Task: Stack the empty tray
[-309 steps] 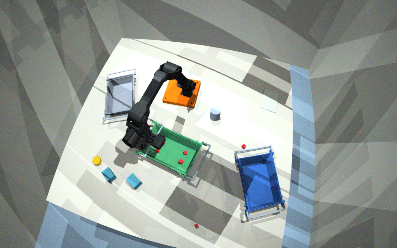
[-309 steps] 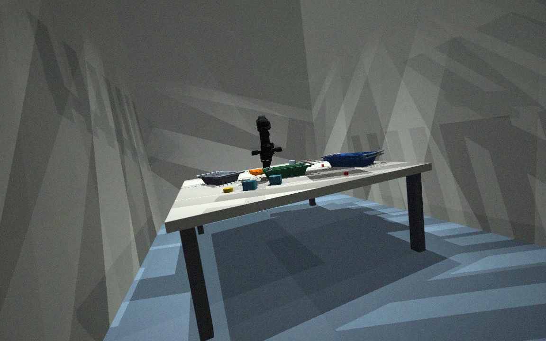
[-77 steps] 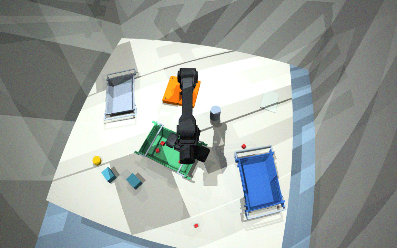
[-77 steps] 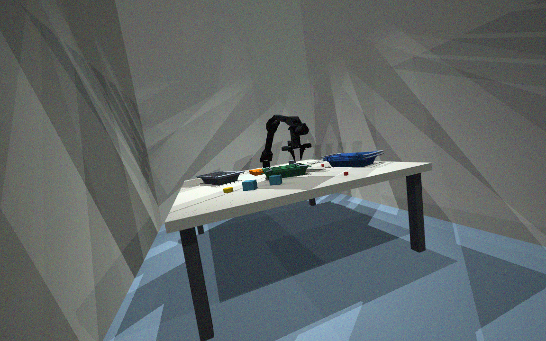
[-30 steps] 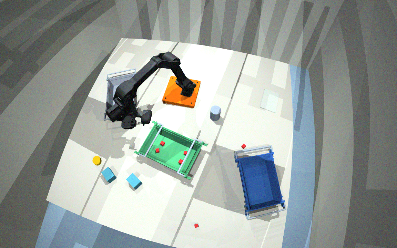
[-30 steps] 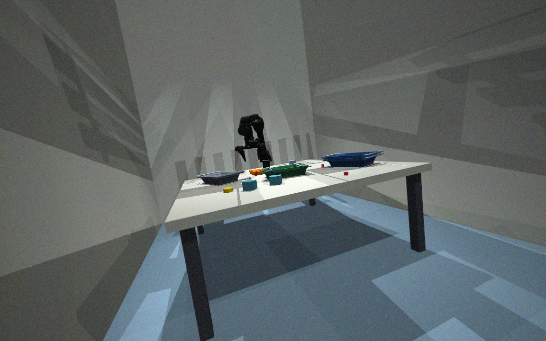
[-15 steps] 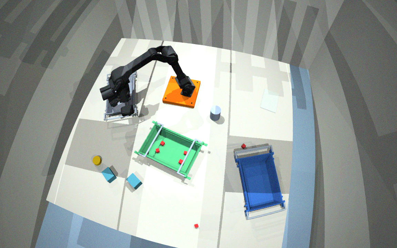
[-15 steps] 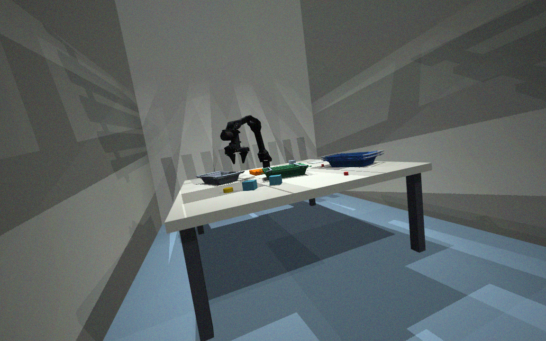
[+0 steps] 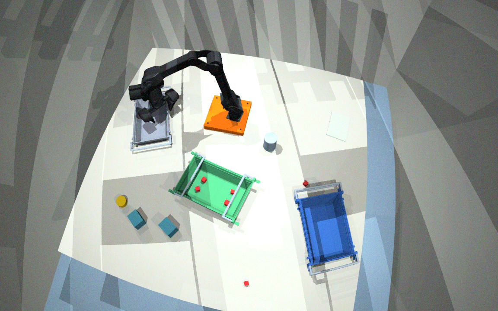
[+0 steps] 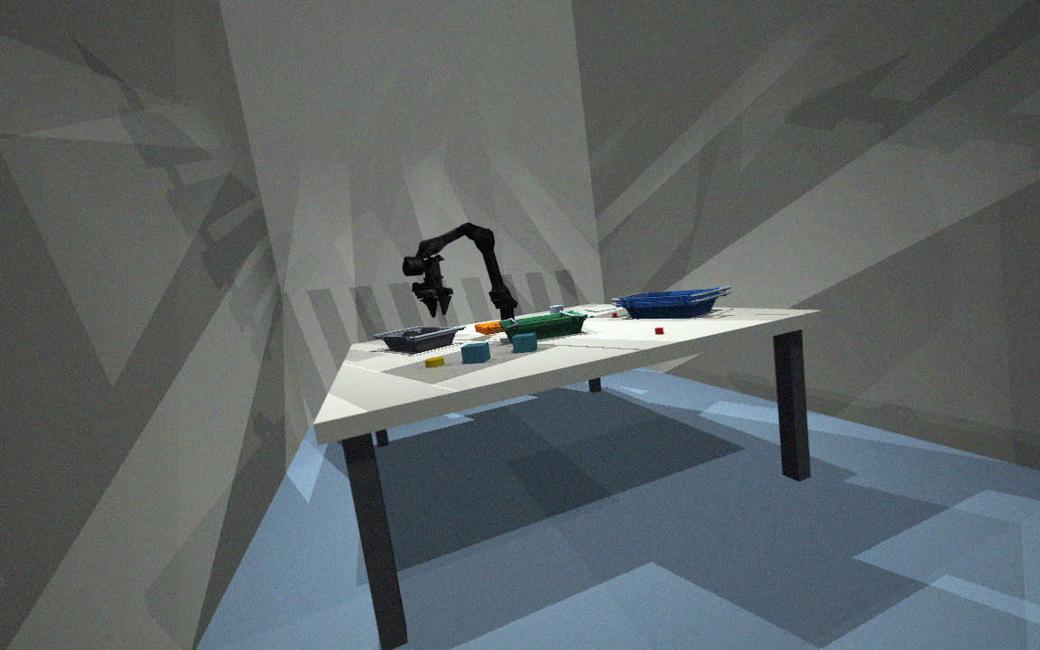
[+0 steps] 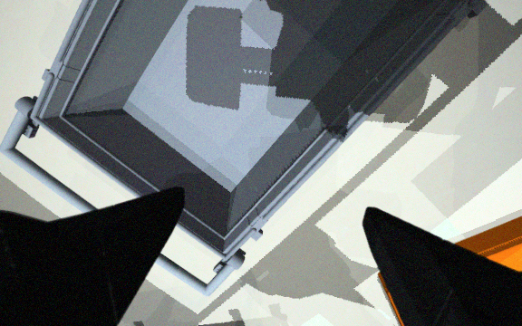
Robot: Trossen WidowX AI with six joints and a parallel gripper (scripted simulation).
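My gripper tip is 1 cm past the grey tray, 9 cm to the left of it and 6 cm above it. Round my gripper tip: white sheet (28 cm behind, 77 cm to the left, 10 cm below); pale cylinder (6 cm behind, 48 cm to the left, 7 cm below); yellow disc (41 cm ahead, 4 cm to the right, 10 cm below).
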